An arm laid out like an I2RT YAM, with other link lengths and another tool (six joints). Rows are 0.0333 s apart.
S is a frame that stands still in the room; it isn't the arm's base.
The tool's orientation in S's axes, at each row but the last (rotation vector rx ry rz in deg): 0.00 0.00 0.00; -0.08 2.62 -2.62; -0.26 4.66 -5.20; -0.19 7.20 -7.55; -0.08 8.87 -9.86; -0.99 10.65 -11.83; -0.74 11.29 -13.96
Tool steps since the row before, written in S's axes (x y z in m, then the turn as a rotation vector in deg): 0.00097 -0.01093 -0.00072 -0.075 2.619 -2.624; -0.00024 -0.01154 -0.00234 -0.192 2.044 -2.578; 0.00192 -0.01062 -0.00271 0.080 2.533 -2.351; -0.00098 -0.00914 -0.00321 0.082 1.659 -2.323; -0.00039 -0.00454 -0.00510 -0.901 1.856 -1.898; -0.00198 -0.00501 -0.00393 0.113 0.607 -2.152; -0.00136 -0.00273 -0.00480 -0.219 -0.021 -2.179
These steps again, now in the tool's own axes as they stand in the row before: 0.00097 -0.01093 -0.00072 -0.075 2.619 -2.624; 0.00040 -0.01153 -0.00235 -0.167 2.039 -2.583; 0.00309 -0.01038 -0.00255 0.040 2.549 -2.335; 0.00064 -0.00915 -0.00326 0.153 1.682 -2.303; 0.00118 -0.00446 -0.00505 -0.903 1.703 -2.036; -0.00016 -0.00516 -0.00422 0.375 0.695 -2.095; 0.00029 -0.00280 -0.00494 0.216 0.007 -2.179
